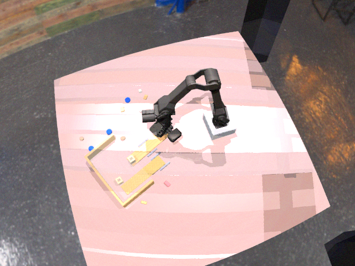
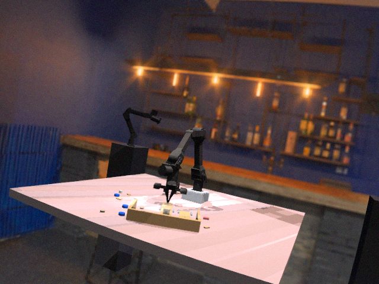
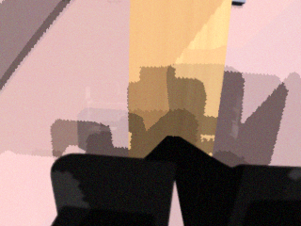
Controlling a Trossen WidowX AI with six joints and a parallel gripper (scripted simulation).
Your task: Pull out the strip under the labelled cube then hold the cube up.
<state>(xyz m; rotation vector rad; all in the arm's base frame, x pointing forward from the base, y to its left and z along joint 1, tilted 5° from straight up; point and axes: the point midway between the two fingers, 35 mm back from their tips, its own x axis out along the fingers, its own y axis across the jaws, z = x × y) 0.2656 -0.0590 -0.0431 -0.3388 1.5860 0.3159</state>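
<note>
My gripper tip is 9 cm short of the tan strip and 4 cm to the right of it. Also, from my gripper tip: pink block 26 cm to the left, 7 cm ahead.
</note>
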